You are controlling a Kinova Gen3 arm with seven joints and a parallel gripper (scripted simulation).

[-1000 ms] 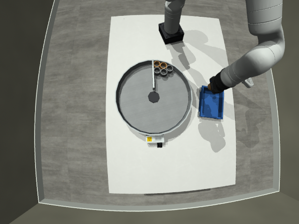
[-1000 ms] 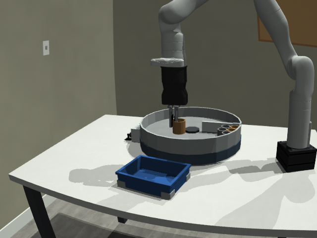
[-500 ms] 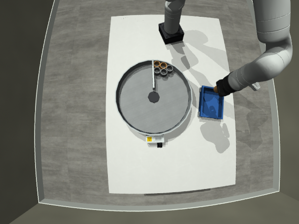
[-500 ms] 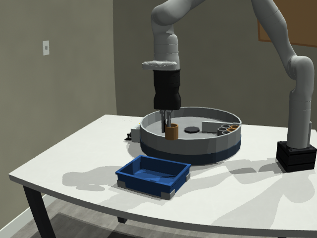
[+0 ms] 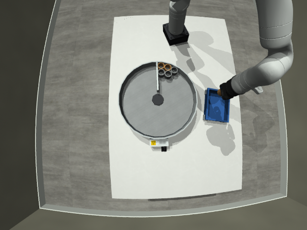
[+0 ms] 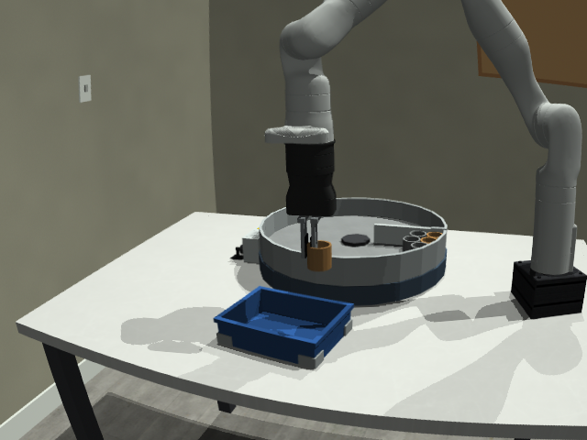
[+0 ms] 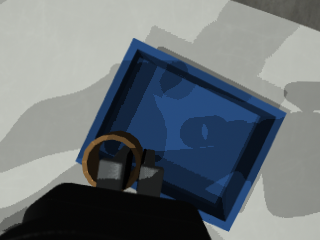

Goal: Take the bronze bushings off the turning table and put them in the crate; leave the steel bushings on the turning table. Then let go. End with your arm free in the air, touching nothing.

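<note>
My hand is 140 mm above the blue crate, 40 mm short of it and 10 mm to the right of it. From my hand the other things lie so: round turning table: 330 mm to the right, 110 mm below, 50 mm behind.
</note>
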